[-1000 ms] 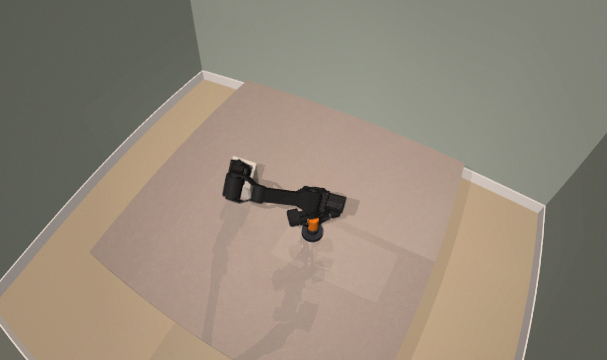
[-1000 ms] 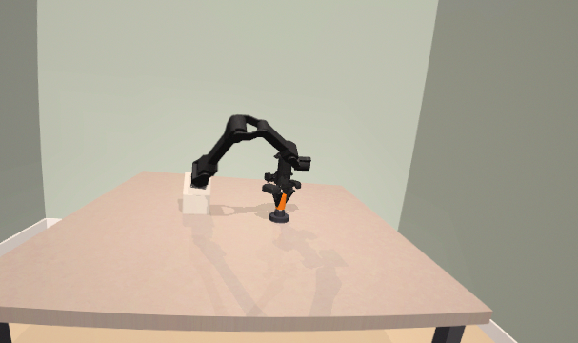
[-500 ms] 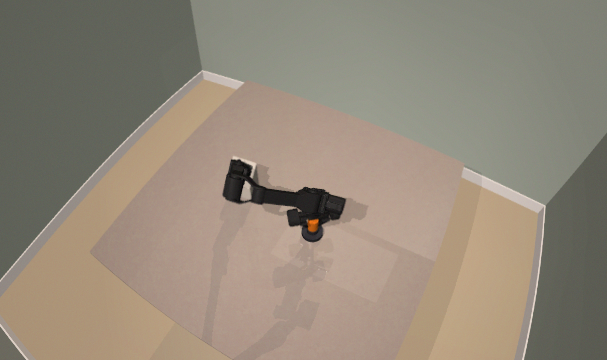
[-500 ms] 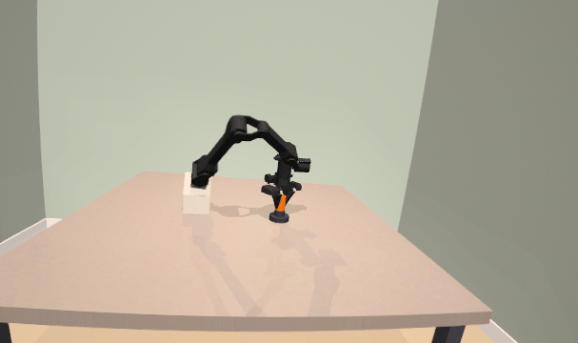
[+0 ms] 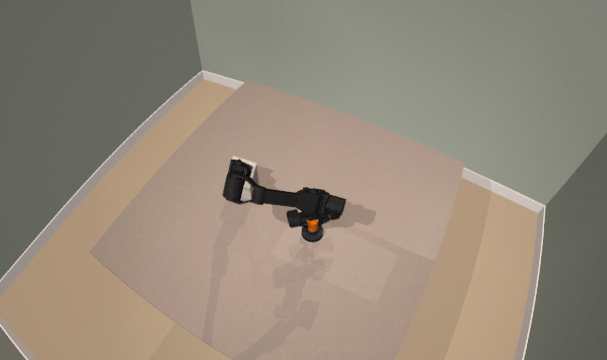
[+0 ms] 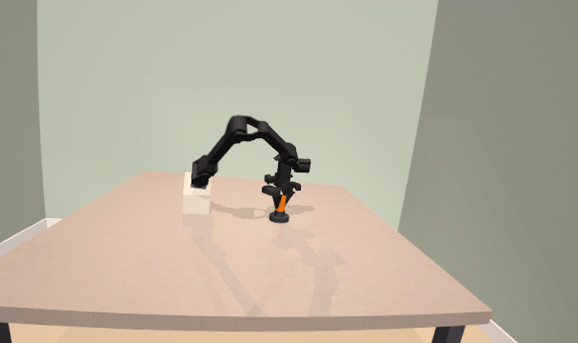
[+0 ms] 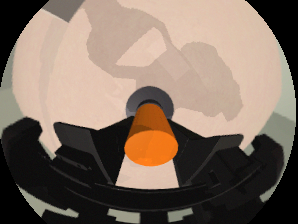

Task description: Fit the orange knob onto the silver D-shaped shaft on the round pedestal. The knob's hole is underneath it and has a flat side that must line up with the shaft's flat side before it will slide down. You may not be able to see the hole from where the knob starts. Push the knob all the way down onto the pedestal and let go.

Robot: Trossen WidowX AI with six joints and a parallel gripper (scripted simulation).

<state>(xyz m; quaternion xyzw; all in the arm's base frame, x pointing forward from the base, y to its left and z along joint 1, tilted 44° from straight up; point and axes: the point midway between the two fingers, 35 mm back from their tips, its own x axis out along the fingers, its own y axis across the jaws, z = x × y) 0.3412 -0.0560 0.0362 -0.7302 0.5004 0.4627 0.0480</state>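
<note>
Now: the round pedestal 20 mm below my gripper tip. Round my gripper tip: orange knob (30 mm above).
</note>
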